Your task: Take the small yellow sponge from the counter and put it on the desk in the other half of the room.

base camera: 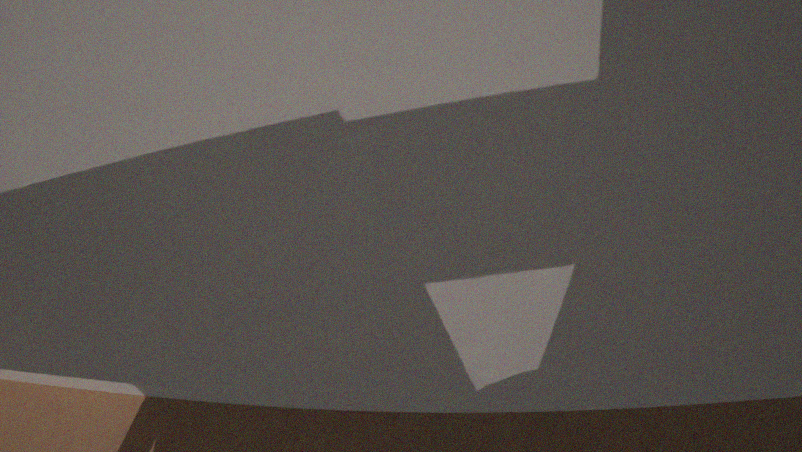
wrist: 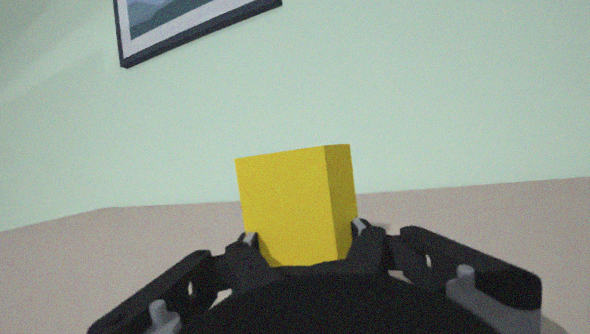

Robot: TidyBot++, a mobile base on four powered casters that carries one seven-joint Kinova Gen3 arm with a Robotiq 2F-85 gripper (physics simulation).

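Places are measured from the arm's base along level axes (x ahead, y left, z up), in metres.
Pixels of known places: gripper, fingertip midpoint: [wrist: 304,231].
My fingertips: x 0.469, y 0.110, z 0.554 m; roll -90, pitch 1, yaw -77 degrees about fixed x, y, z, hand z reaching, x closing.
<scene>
Behind a point stands the place of what it marks.
The small yellow sponge [wrist: 287,205] {y 0.109, x 0.432, z 0.583 m} is a yellow block that stands upright on the counter [wrist: 125,260] {y 0.339, x 0.503, z 0.513 m} in the wrist view. My gripper [wrist: 304,231] {y 0.110, x 0.469, z 0.554 m} is shut on the sponge: one fingertip is against its left side and the other against its right side, near its lower part. The sponge's lower end is hidden behind the gripper's body. The sponge and the gripper do not show in the base camera view. I cannot make out the desk in either view.
A pale green wall [wrist: 425,100] {y -0.089, x 0.788, z 0.684 m} rises behind the counter, with a framed picture [wrist: 200,32] {y 0.399, x 0.824, z 0.958 m} on it. The base camera view shows a grey surface [base camera: 280,252] {y 0.028, x 0.206, z -0.148 m} with lighter patches close ahead, and a brown floor strip [base camera: 449,432] below it.
</scene>
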